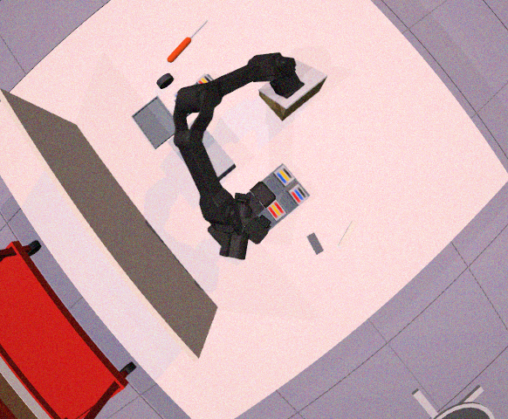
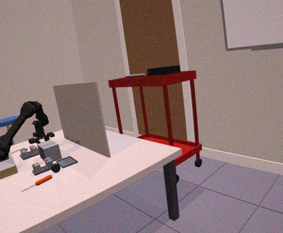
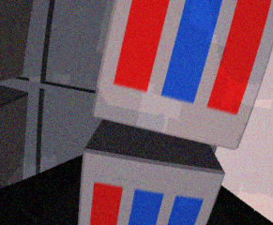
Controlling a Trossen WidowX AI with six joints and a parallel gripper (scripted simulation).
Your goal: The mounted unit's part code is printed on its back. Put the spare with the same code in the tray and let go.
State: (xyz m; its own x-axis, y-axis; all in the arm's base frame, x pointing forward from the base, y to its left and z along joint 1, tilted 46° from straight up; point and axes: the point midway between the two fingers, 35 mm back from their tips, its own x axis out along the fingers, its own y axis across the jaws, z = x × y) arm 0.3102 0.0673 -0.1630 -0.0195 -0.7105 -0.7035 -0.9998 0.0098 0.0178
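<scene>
The flat grey tray is 1 cm ahead of my gripper tip, 36 cm to the right of it and 1 cm below it. Also, from my gripper tip: thin rod: 18 cm behind, 24 cm to the left, 1 cm below; then rack: 7 cm behind, 3 cm to the left, 1 cm below; then mounted unit: 2 cm behind, 18 cm to the right, 3 cm above.
</scene>
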